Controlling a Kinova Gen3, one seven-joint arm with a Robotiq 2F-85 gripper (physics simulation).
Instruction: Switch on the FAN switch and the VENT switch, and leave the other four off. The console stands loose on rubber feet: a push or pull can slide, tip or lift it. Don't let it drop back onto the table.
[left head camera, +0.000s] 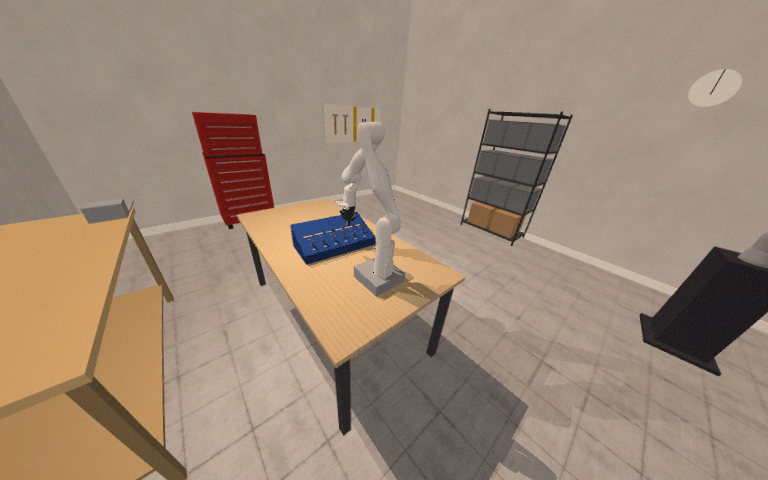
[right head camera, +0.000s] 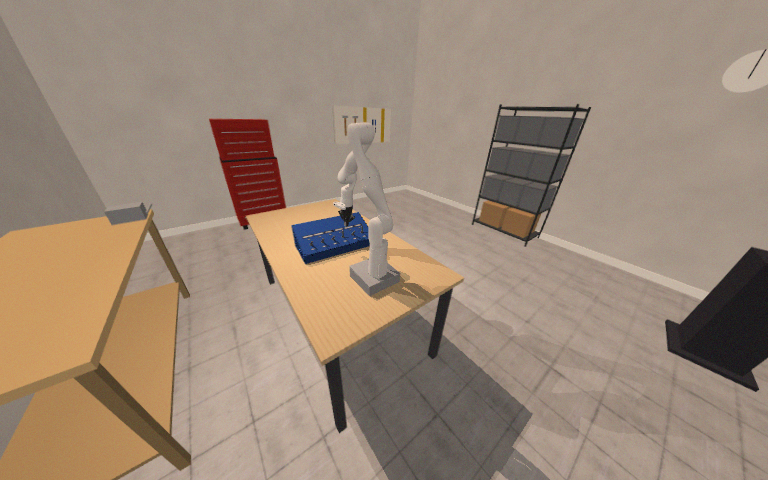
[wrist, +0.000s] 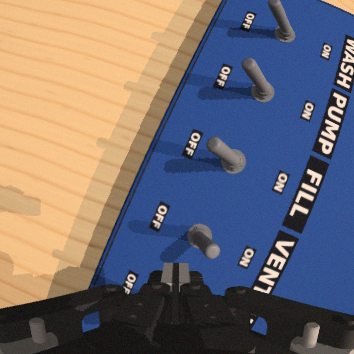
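Pixels of known places: gripper, fingertip midpoint: (left head camera: 347, 225) (right head camera: 346, 226) (wrist: 175, 278); arm's base, origin of the base link: (left head camera: 381, 272) (right head camera: 376, 272).
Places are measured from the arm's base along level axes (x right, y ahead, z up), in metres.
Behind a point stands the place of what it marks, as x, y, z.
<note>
The blue console (left head camera: 304, 230) {-0.122, 0.583, 0.068} (right head camera: 305, 230) {-0.118, 0.583, 0.068} (wrist: 270, 135) {-0.031, 0.466, 0.030} lies on the table with a row of grey toggle switches. In the wrist view the VENT switch (wrist: 204, 241) {0.065, 0.419, 0.061} leans toward its ON label. The FILL switch (wrist: 226, 155) {-0.001, 0.423, 0.050}, the PUMP switch (wrist: 257, 80) {-0.070, 0.437, 0.047} and the WASH switch (wrist: 282, 21) {-0.140, 0.453, 0.045} lean toward OFF. My gripper (left head camera: 348, 223) {0.079, 0.393, 0.111} (right head camera: 346, 224) {0.079, 0.393, 0.111} (wrist: 175, 278) {0.079, 0.393, 0.111} is shut and empty, over the console, its tips just below the VENT switch in the wrist view. It hides the switch beside VENT; the FAN label does not show in the wrist view.
The console stands on the wooden table (left head camera: 334, 316) {-0.335, -0.028, -0.065} (right head camera: 322, 316) {-0.352, -0.024, -0.064} (wrist: 60, 100) {-0.029, 0.253, -0.065}, with the arm's grey base (left head camera: 368, 278) {-0.090, 0.011, 0.000} (right head camera: 365, 278) {-0.081, -0.002, 0.001} near it. A second wooden table (left head camera: 50, 294) (right head camera: 50, 294) stands at the left. A red tool cabinet (left head camera: 226, 133) (right head camera: 243, 135) stands behind.
</note>
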